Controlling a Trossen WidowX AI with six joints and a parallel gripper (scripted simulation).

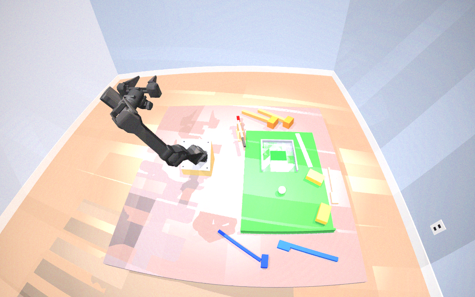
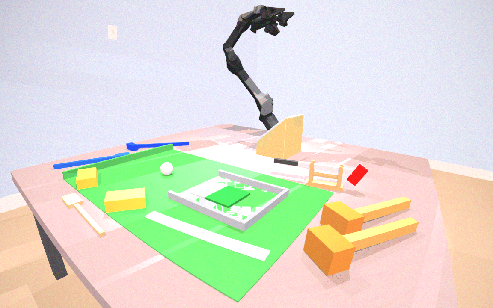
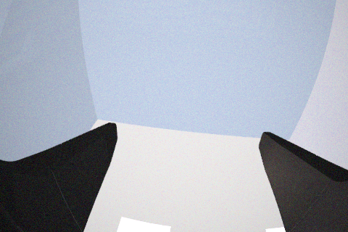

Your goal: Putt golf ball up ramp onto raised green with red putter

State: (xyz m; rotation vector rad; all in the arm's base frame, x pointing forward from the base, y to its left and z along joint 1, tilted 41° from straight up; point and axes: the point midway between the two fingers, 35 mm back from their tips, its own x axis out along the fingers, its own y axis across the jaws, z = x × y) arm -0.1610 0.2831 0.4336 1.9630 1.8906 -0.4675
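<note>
The wooden rack lies 610 mm below my gripper tip, 340 mm to the left of it and 330 mm ahead of it. Round my gripper tip: white golf ball (610 mm below, 600 mm ahead, 90 mm to the right); then green mat (640 mm below, 620 mm ahead, 40 mm to the left).
</note>
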